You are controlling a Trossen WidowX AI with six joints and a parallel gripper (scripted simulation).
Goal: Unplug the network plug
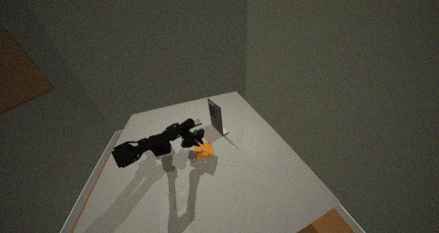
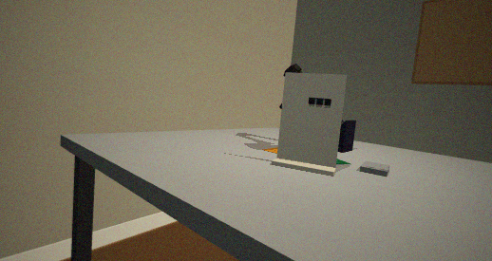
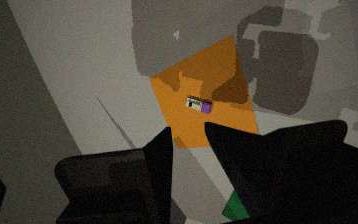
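Now: the purple network plug 10 mm to the right of my gripper tip and 40 mm below it. Round my gripper tip: orange marked square (10 mm ahead, 10 mm to the right, 50 mm below); then panel (150 mm ahead, 160 mm to the left, 70 mm above); then green patch (30 mm behind, 160 mm to the left, 50 mm below).
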